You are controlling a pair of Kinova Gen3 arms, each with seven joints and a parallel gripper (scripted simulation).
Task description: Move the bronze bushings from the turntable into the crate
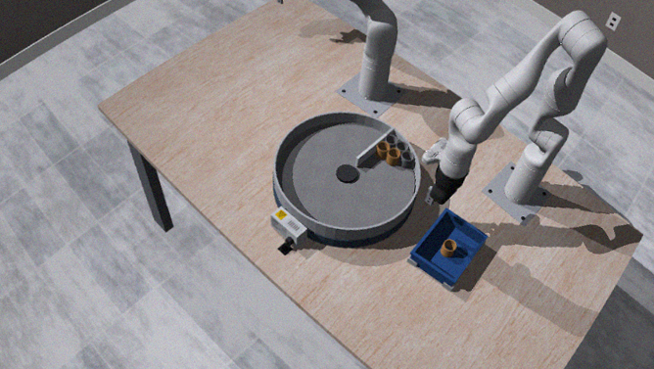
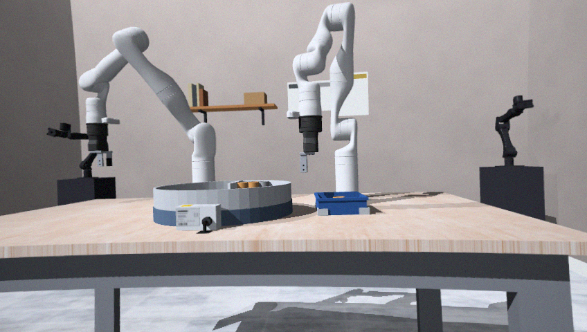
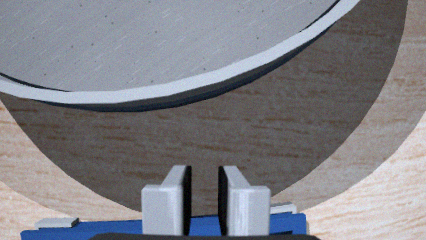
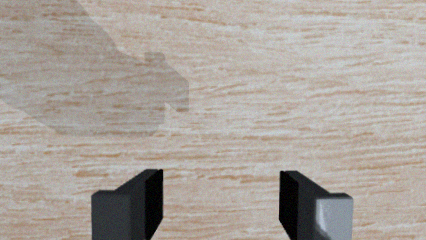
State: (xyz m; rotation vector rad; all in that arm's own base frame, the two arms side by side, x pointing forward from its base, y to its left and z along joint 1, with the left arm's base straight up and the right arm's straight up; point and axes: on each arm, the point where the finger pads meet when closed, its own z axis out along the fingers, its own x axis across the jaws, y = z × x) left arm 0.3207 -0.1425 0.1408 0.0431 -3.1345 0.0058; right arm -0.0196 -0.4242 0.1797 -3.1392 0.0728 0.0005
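Observation:
Right now my left hand is 5 cm short of the turntable, 25 cm to the left of it and 9 cm above it. From my left hand the other things lie so: blue crate (3 cm ahead, 11 cm to the left, 12 cm below).

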